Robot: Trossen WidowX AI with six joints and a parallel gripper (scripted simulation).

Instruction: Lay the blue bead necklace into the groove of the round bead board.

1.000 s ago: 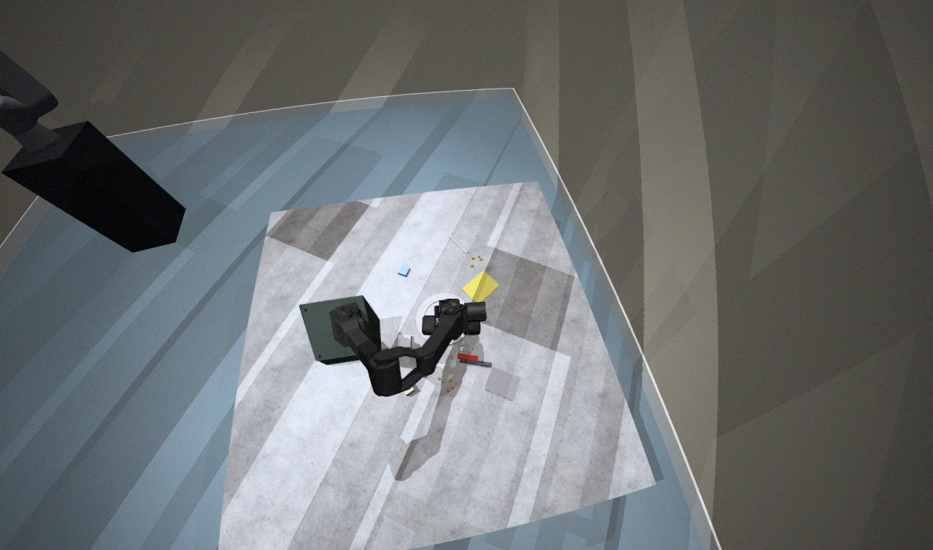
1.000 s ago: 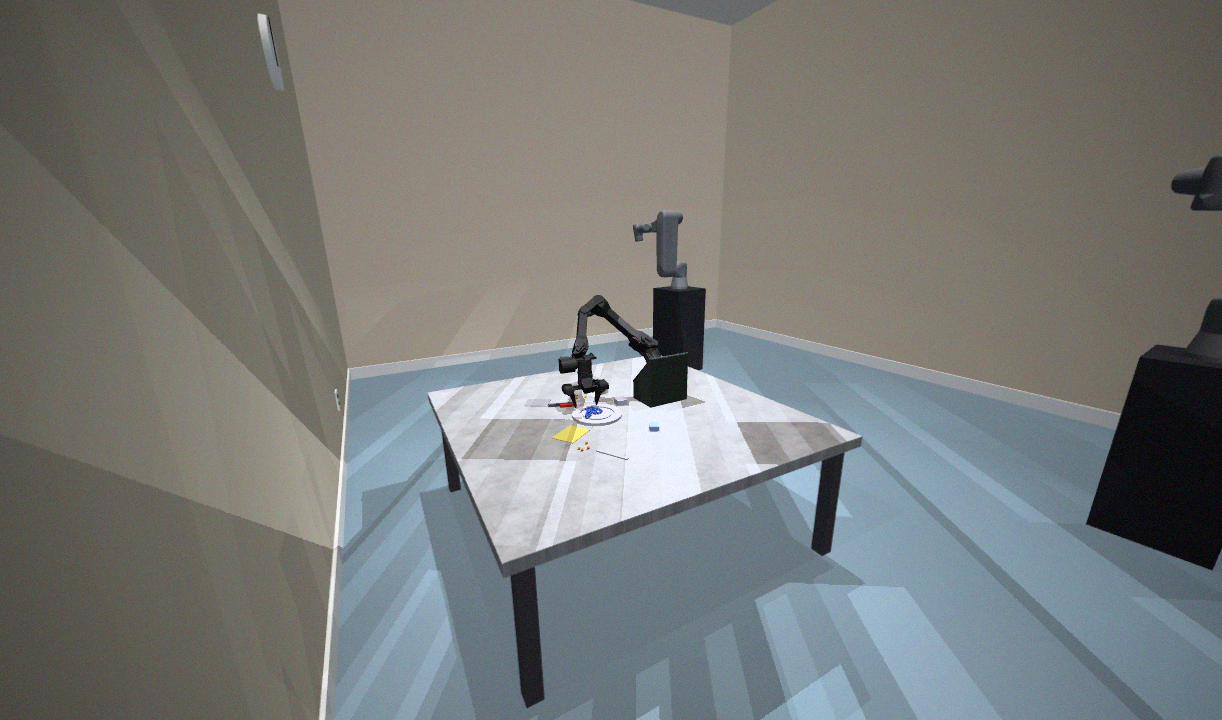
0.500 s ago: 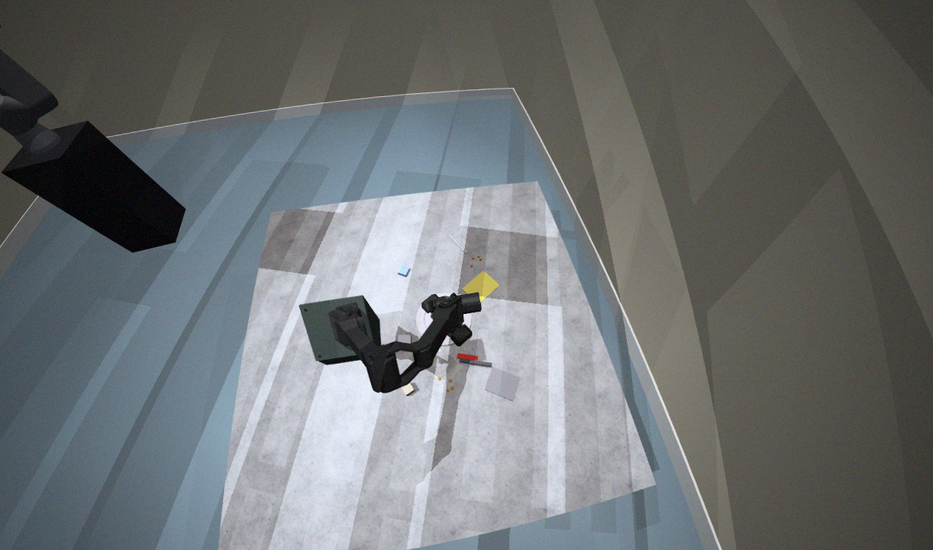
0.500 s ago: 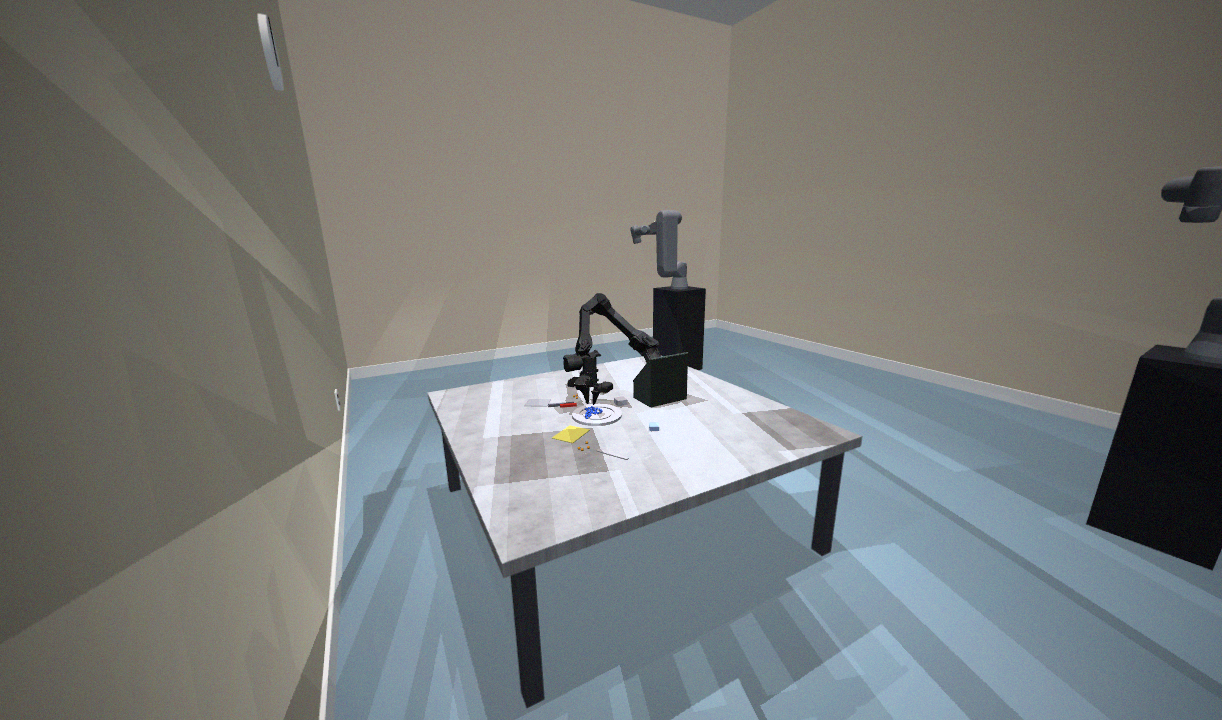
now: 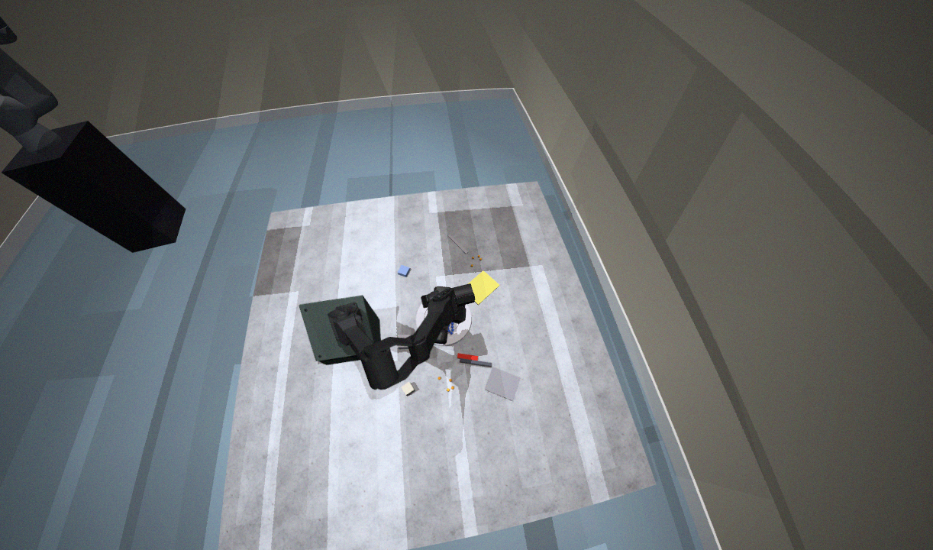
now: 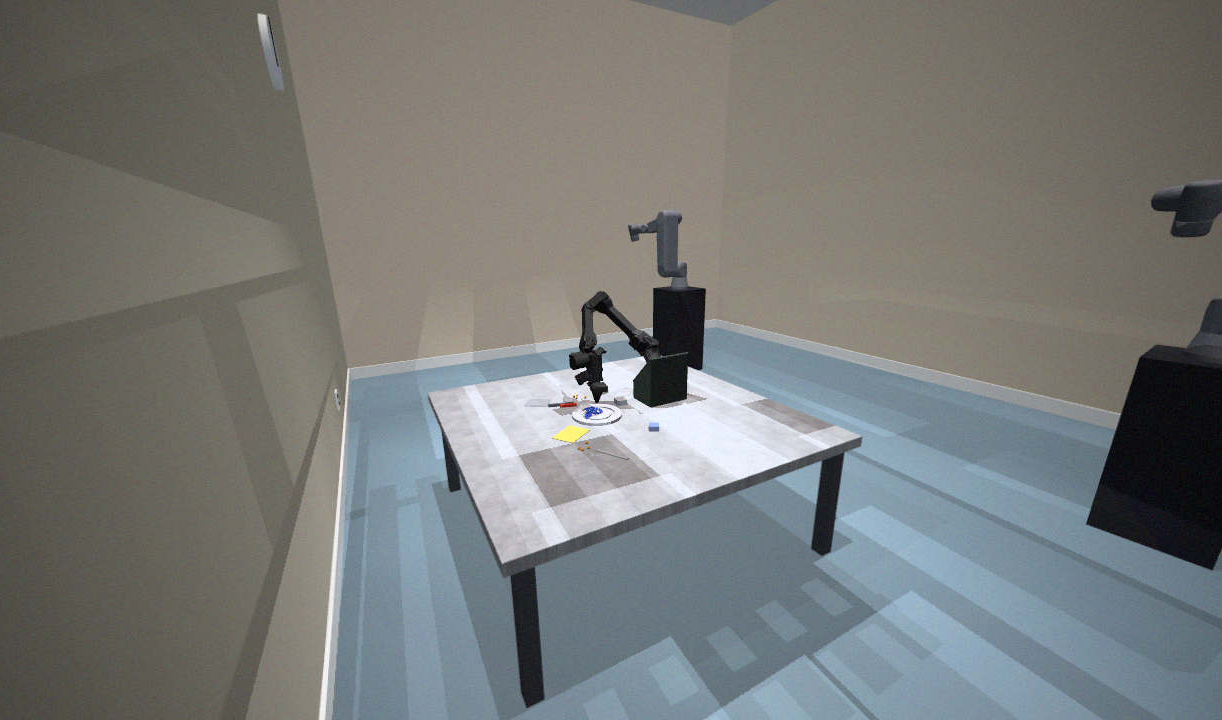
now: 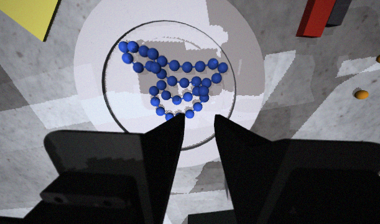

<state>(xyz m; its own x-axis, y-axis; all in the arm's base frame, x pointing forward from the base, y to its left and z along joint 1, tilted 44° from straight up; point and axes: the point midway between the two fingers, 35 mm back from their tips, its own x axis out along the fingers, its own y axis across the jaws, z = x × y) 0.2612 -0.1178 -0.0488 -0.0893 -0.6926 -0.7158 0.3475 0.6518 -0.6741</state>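
My gripper tip is now 10 mm short of the round white bead board, 30 mm to the right of it and 40 mm above it. The rest, counted from my gripper tip: cream cube 150 mm behind, 180 mm to the right, 30 mm below; yellow sheet 180 mm ahead, 120 mm to the left, 50 mm below; grey tool 70 mm ahead, 140 mm to the right, 40 mm below.
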